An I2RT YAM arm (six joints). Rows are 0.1 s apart.
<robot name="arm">
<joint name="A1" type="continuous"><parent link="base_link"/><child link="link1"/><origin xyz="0 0 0.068"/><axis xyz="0 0 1"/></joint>
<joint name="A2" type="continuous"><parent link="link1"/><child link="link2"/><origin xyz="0.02 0.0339 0.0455"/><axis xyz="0 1 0"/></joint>
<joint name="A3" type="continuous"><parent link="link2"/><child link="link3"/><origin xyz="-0.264 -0.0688 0"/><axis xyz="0 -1 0"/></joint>
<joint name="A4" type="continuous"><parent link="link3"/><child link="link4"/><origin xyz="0.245 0.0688 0.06"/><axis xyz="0 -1 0"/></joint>
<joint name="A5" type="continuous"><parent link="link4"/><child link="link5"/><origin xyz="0.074 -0.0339 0.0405"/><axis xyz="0 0 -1"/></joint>
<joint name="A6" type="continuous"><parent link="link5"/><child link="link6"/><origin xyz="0.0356 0 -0.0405"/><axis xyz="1 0 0"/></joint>
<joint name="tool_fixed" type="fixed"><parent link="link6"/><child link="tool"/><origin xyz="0 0 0" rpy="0 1.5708 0"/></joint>
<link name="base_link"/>
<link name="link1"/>
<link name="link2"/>
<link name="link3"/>
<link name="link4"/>
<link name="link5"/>
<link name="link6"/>
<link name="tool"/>
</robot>
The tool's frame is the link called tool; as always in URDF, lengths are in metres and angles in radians. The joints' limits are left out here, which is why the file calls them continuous.
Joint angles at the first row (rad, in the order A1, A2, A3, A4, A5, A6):
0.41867 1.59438 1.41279 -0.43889 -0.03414 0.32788
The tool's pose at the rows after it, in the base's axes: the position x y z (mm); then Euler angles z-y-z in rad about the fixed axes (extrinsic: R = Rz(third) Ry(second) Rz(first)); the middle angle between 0 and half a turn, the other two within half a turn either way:
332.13 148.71 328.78 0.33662 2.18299 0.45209
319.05 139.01 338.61 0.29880 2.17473 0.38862
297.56 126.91 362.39 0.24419 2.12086 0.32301
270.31 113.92 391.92 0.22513 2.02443 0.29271
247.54 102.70 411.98 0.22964 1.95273 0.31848
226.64 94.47 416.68 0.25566 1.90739 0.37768
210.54 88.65 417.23 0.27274 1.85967 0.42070
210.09 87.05 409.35 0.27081 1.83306 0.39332
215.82 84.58 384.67 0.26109 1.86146 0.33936
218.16 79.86 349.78 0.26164 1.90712 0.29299
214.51 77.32 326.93 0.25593 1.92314 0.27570
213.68 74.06 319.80 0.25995 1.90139 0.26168
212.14 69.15 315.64 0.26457 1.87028 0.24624
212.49 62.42 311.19 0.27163 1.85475 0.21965
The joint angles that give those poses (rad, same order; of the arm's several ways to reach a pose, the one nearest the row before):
0.41827 1.57988 1.39639 -0.42897 -0.02767 0.31718
0.41295 1.52038 1.37428 -0.45797 0.02002 0.31262
0.41143 1.42654 1.36587 -0.49113 0.07535 0.29050
0.41182 1.31476 1.36093 -0.50260 0.10701 0.27753
0.40377 1.22741 1.35560 -0.51138 0.07913 0.26150
0.39766 1.14194 1.30635 -0.50106 0.01886 0.26226
0.39464 1.07023 1.25221 -0.47094 -0.02498 0.26531
0.39272 1.04773 1.19613 -0.41066 -0.00058 0.27065
0.37939 1.03856 1.10076 -0.35308 0.03835 0.27257
0.36070 1.01758 0.96838 -0.28784 0.06391 0.28402
0.35800 0.98898 0.87108 -0.23554 0.07723 0.28439
0.34621 0.97334 0.82721 -0.18556 0.07994 0.28745
0.32747 0.95274 0.78947 -0.13714 0.07761 0.28858
0.29776 0.94130 0.76085 -0.10433 0.07498 0.29355

